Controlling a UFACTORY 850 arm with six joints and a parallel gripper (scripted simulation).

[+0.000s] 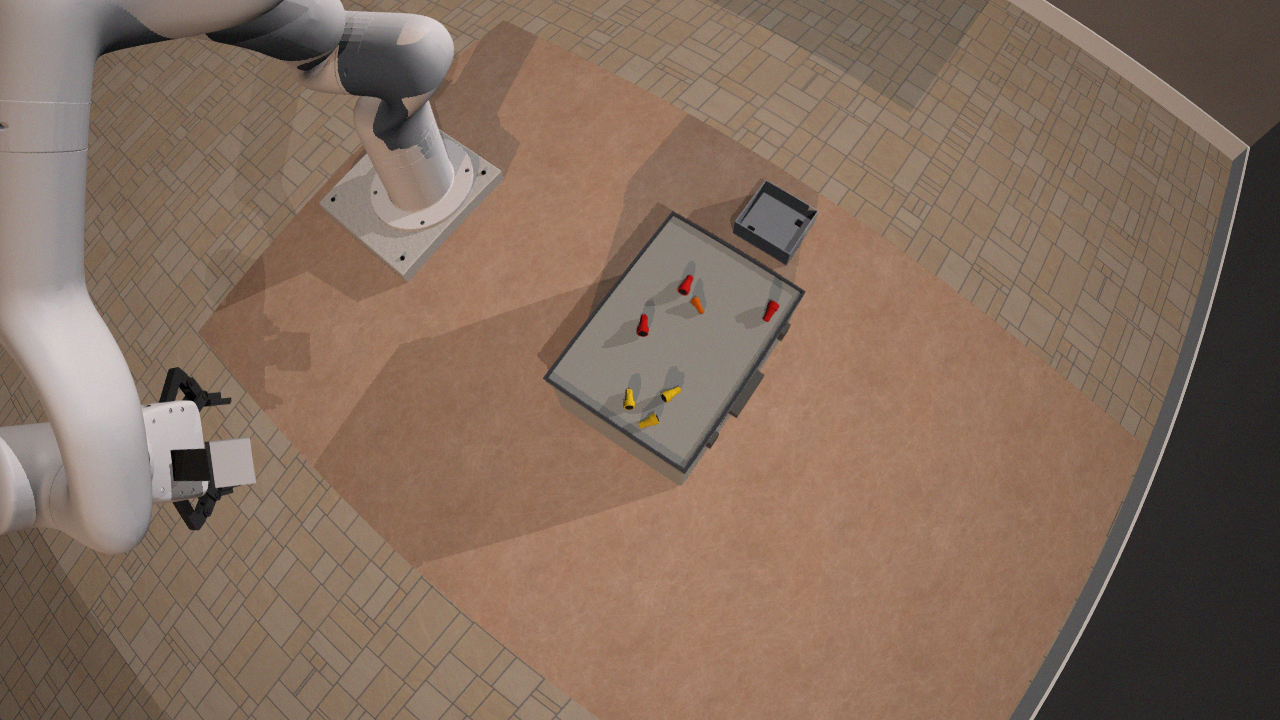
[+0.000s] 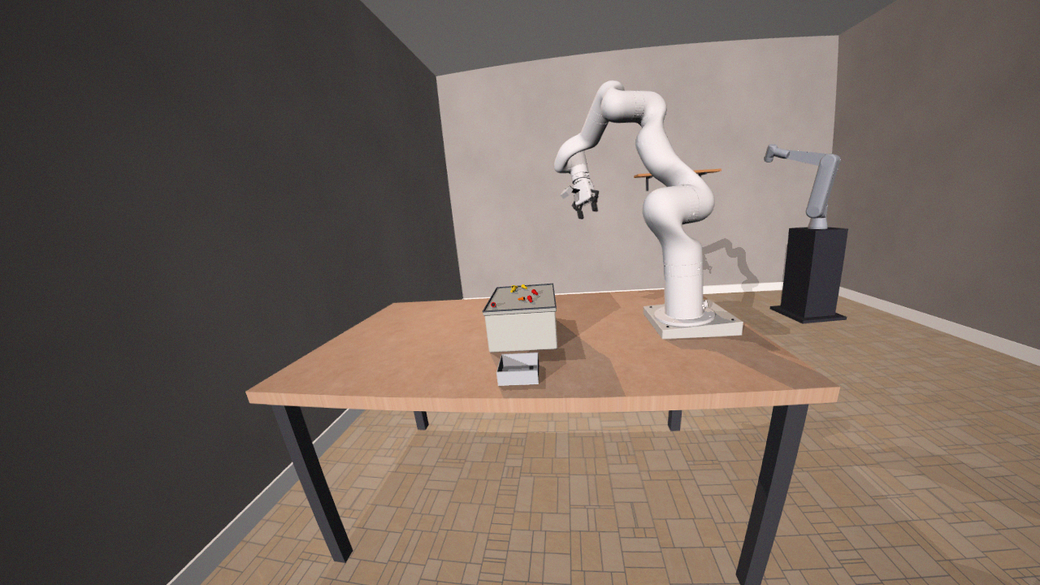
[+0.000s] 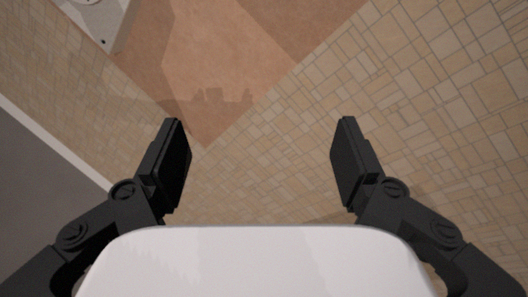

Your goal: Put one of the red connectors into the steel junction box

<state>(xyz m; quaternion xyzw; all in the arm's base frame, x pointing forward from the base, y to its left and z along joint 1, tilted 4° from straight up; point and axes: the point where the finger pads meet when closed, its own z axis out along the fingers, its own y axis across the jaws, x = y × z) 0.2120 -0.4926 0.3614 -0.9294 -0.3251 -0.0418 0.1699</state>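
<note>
Right now my hand is 51 cm to the right of the orange connector, 30 cm short of it and 24 cm above it. Round my hand: tool case: 46 cm to the left, 31 cm ahead, 28 cm below.
</note>
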